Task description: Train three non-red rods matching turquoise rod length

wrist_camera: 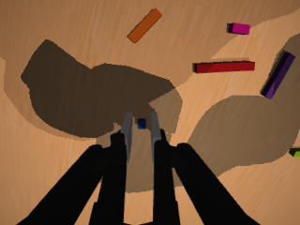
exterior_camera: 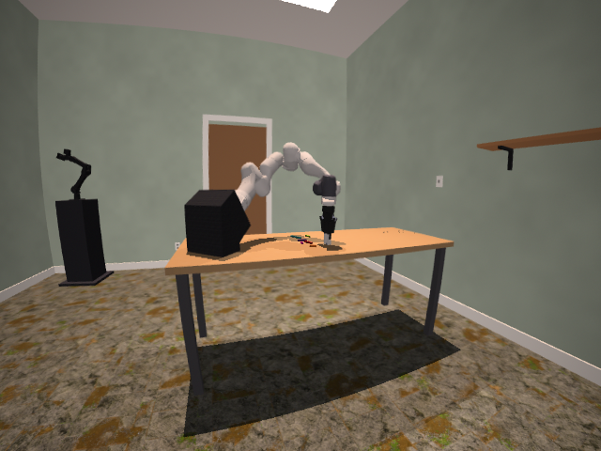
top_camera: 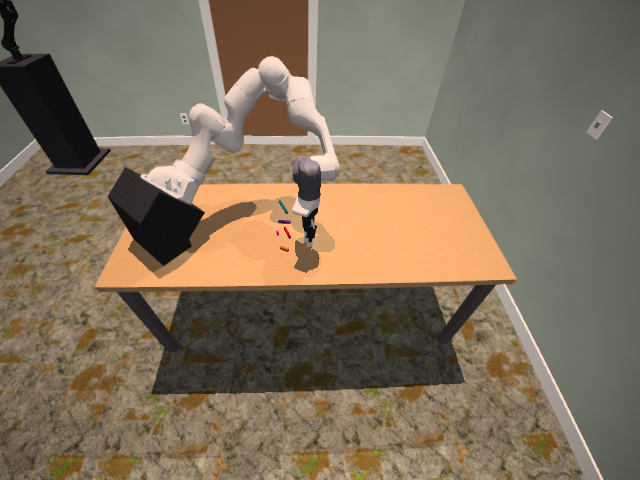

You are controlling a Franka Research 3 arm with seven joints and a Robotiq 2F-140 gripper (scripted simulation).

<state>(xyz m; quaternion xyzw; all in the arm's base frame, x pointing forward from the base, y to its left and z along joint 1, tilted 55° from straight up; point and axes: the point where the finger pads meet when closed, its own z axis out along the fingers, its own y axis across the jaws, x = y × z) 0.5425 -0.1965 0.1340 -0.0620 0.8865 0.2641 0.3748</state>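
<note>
My hand is 3 cm above the blue rod. From my hand the other things lie so: magenta rod (15 cm behind, 6 cm to the left, 3 cm below); red rod (10 cm behind, 6 cm to the left, 3 cm below); orange rod (10 cm behind, 4 cm to the right, 3 cm below).
</note>
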